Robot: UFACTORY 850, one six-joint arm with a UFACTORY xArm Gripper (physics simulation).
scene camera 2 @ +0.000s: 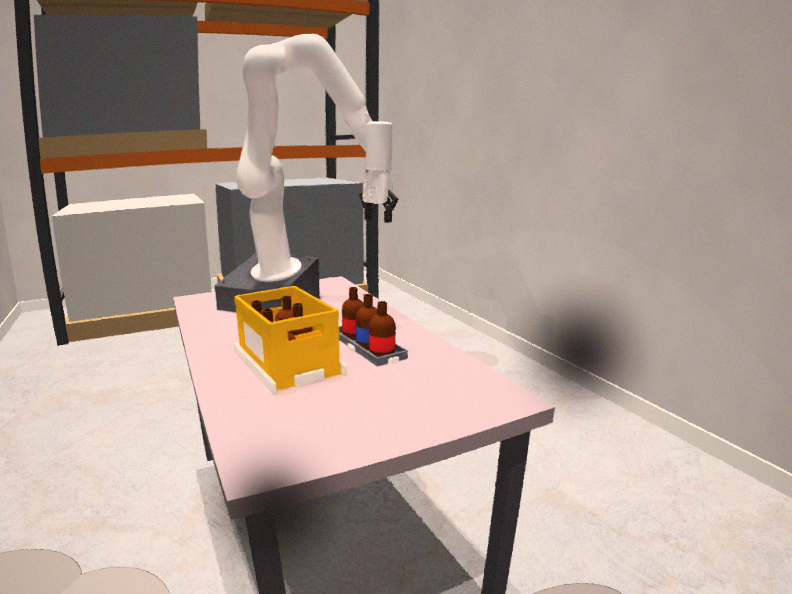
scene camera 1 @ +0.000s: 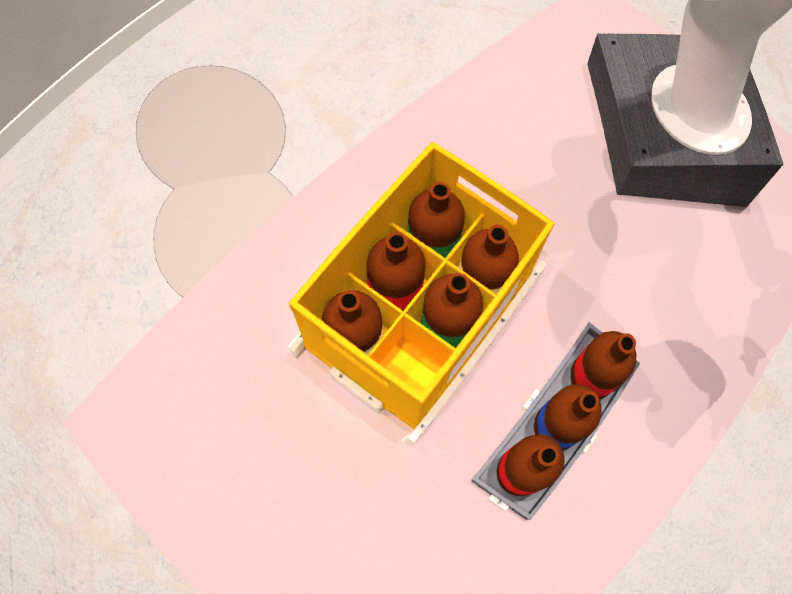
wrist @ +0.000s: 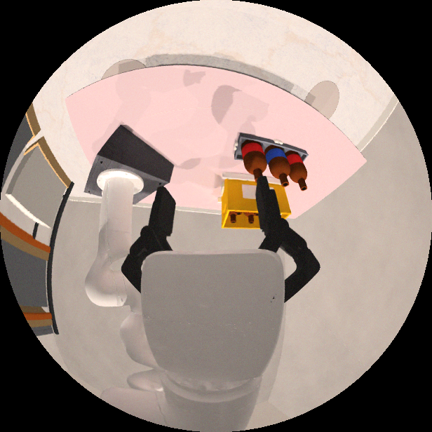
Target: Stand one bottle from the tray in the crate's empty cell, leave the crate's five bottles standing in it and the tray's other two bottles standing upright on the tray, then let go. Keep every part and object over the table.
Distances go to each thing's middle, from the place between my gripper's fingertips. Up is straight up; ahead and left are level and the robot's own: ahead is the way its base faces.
Right now my hand is 23 cm short of the blue-label bottle (scene camera 1: pixel 573 413), 18 cm to the left of it and 25 cm above it.
